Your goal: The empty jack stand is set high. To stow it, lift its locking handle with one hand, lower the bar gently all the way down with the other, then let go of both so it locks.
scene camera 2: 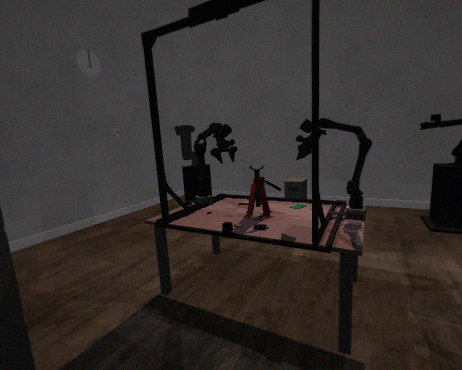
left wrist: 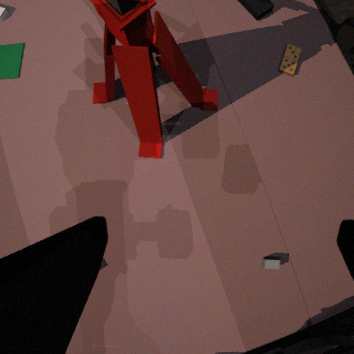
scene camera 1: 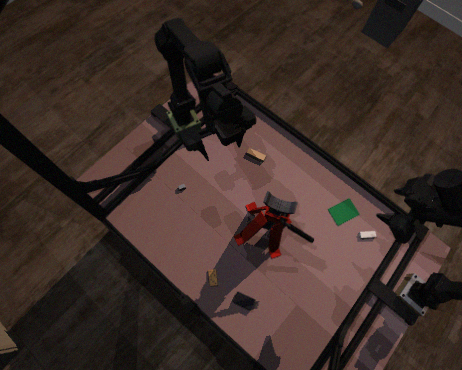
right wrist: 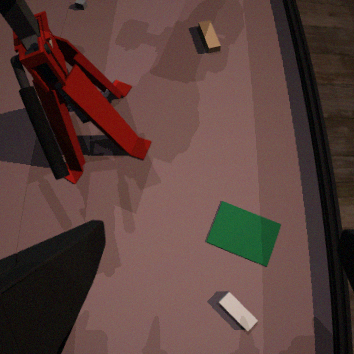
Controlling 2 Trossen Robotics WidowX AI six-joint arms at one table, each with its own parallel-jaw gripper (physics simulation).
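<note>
The red jack stand (scene camera 1: 252, 229) (scene camera 2: 252, 200) (left wrist: 135, 90) (right wrist: 102, 112) stands upright near the table's middle. Its grey bar, topped by a curved saddle (scene camera 1: 280, 203) (scene camera 2: 256, 169), rises above the red body. The black locking handle (scene camera 1: 300, 232) (scene camera 2: 272, 185) (right wrist: 44, 132) slopes down and outward, toward the right in both scene views. My left gripper (scene camera 1: 223, 152) (scene camera 2: 226, 161) (left wrist: 223, 230) is open and empty, above the table to the stand's left, apart from it. My right gripper (scene camera 1: 387, 203) (right wrist: 222, 237) is open and empty, raised to the stand's right, apart from bar and handle.
A green sheet (scene camera 1: 343, 212) (right wrist: 243, 233) and white block (scene camera 1: 368, 235) (right wrist: 238, 311) lie right of the stand. A wooden block (scene camera 1: 256, 154), small grey block (scene camera 1: 182, 187), domino (scene camera 1: 212, 277) and black block (scene camera 1: 244, 300) lie around it. Black rails and posts edge the table.
</note>
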